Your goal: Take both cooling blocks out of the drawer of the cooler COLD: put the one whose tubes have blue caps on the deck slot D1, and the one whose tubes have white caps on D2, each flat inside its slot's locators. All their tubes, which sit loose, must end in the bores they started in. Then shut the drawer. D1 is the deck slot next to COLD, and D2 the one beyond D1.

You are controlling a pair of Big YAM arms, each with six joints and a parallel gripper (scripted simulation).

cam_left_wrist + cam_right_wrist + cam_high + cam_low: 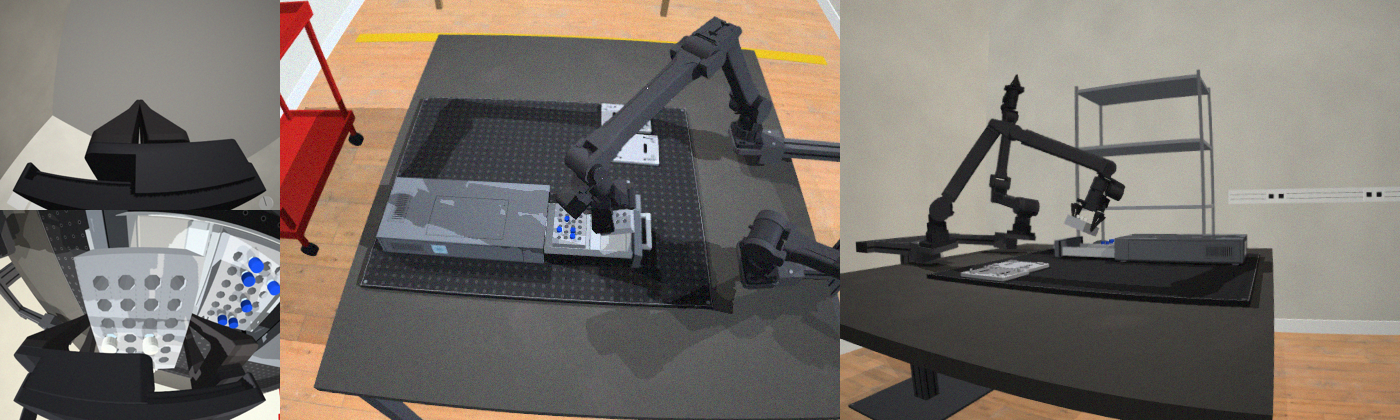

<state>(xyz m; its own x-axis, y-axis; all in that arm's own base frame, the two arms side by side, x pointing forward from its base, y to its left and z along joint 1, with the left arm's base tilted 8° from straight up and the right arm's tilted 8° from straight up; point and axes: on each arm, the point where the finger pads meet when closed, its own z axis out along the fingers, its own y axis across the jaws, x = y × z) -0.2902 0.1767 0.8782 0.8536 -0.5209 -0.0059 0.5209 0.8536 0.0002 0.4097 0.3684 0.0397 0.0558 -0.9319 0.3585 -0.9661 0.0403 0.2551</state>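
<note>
The slot D1 lies 330 mm to the right of my right hand, 120 mm below it and 30 mm behind it. Round my right hand: cooler COLD: 210 mm ahead, 80 mm below, 30 mm to the left; then slot D2: 470 mm to the right, 120 mm below; then perforated deck: 210 mm ahead, 150 mm to the right, 130 mm below.
</note>
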